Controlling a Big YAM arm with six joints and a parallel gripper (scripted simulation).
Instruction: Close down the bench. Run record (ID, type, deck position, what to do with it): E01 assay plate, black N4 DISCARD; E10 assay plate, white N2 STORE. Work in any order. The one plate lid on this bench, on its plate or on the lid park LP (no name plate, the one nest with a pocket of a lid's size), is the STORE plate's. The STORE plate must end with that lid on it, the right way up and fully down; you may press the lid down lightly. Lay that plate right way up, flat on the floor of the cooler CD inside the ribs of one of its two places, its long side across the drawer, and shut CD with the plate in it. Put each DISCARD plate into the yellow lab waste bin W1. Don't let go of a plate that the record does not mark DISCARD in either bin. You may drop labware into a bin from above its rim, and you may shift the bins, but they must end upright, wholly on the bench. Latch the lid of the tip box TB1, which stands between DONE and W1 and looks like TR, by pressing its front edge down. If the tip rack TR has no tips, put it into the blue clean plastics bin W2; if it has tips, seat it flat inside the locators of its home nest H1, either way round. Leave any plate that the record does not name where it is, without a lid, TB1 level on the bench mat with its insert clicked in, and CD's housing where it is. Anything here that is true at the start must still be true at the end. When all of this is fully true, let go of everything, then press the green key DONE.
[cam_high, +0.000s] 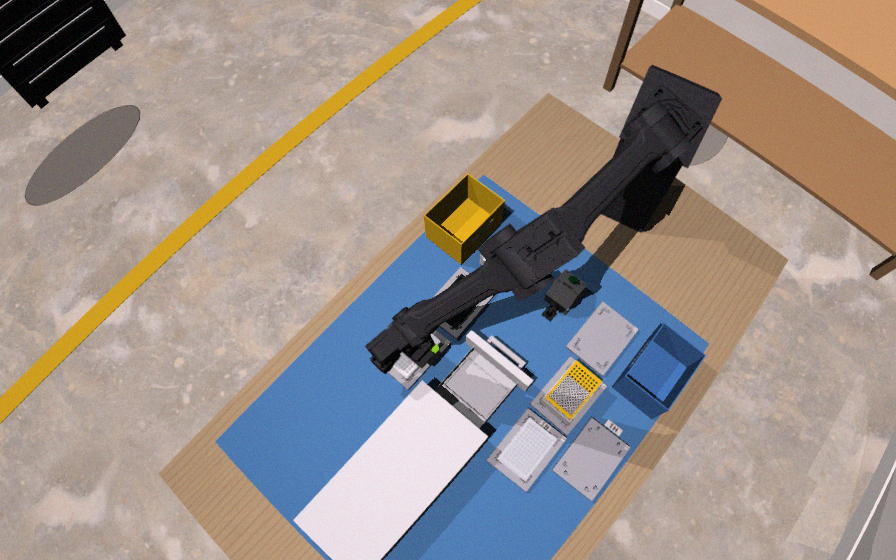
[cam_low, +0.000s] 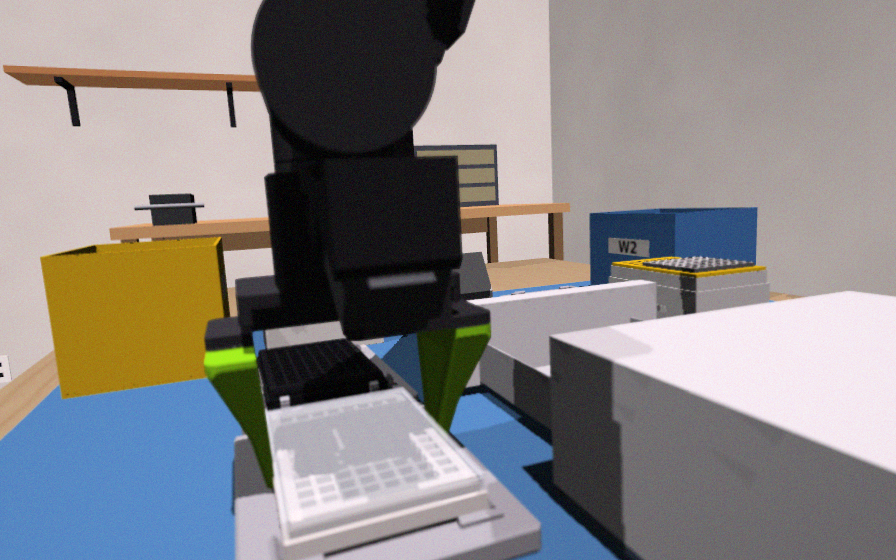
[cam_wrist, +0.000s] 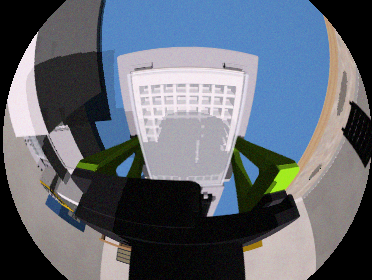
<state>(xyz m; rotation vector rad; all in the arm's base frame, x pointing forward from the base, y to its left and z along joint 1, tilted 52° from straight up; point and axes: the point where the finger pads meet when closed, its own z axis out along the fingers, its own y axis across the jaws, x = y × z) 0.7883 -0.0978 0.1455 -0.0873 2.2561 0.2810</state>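
My hand is right at the white assay plate. The rest, counted from my hand: black plate: 17 cm behind, 4 cm to the right; then nest N2: 2 cm below; then clear lid: 1 cm above.
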